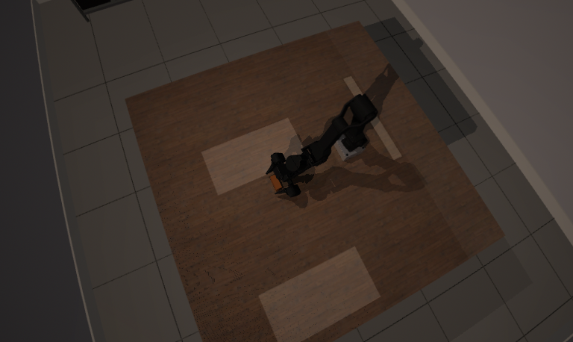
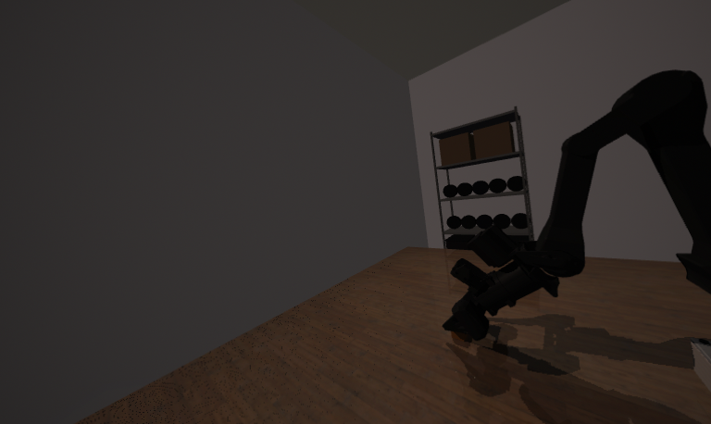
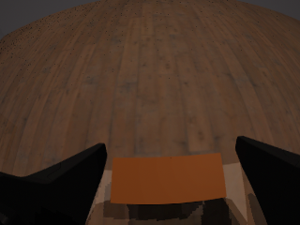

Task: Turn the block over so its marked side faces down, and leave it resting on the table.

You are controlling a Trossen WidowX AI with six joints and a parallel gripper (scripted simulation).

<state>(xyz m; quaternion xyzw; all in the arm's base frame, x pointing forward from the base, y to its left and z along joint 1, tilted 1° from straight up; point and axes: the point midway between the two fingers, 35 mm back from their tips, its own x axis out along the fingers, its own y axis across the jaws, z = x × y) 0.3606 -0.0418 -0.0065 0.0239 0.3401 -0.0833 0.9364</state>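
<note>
My gripper tip is now 3 cm past the block, 1 cm to the right of it and 1 cm above it.
</note>
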